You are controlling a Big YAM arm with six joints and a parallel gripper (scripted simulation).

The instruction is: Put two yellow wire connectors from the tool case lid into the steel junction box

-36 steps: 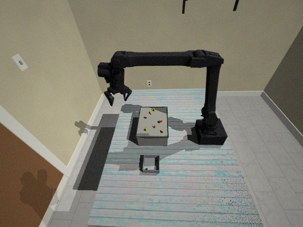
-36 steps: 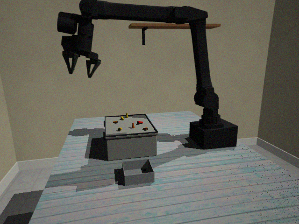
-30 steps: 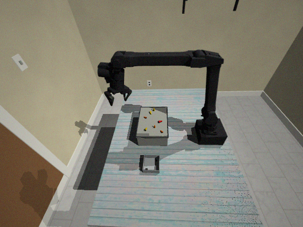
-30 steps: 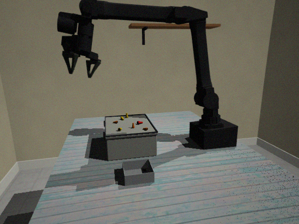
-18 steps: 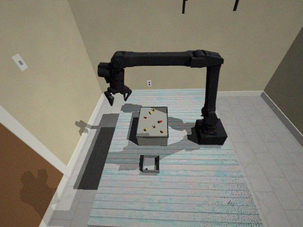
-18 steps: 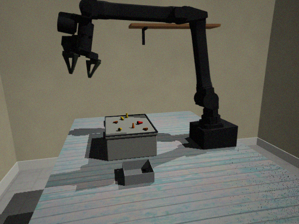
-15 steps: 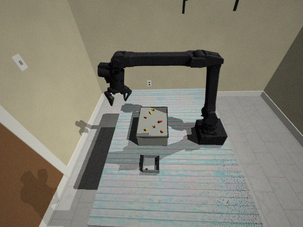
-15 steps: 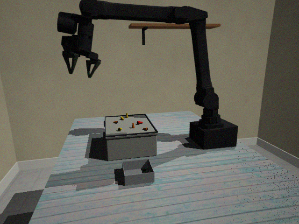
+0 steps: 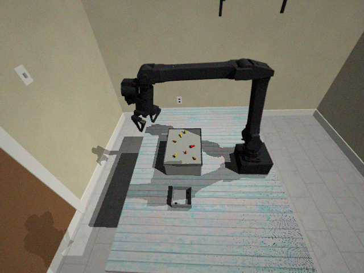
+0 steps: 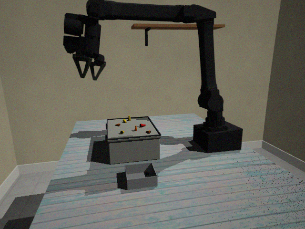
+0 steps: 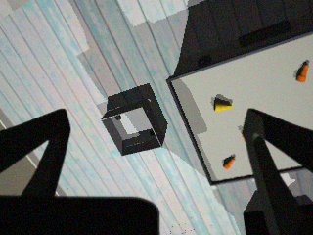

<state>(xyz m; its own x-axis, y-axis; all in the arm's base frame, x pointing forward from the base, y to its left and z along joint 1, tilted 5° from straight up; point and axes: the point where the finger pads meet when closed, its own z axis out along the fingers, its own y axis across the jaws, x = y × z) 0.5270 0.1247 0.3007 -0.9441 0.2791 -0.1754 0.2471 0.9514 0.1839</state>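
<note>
The grey tool case lies 270 mm below my hand, 140 mm behind it and 110 mm to the right of it. Also, from my hand: red connector (240 mm below, 200 mm behind, 110 mm to the right).
</note>
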